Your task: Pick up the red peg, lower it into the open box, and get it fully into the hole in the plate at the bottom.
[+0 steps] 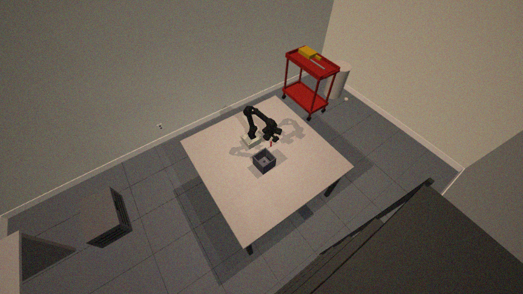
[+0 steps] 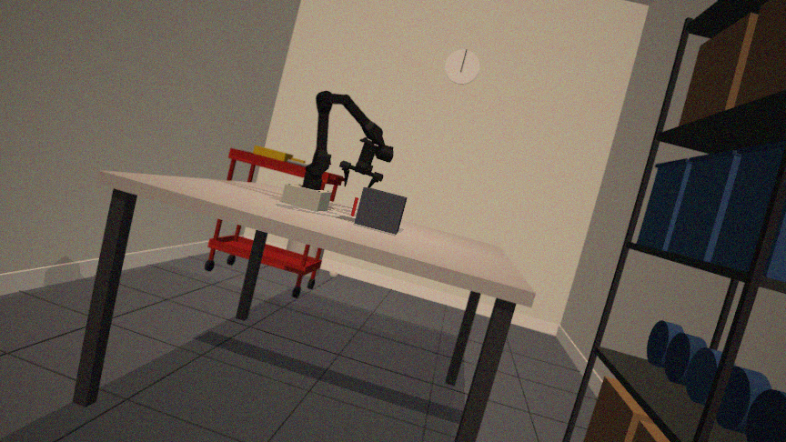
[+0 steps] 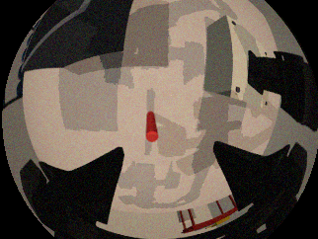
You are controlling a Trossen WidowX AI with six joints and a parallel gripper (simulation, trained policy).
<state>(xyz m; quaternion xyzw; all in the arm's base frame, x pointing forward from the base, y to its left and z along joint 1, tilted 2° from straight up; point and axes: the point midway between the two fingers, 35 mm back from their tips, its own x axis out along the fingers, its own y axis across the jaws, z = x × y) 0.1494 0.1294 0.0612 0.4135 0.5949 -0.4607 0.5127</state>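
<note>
Right now the red peg is 70 mm below my gripper tip and 10 mm ahead of it. Round my gripper tip: grey plate (180 mm ahead, 170 mm to the right, 60 mm below).
</note>
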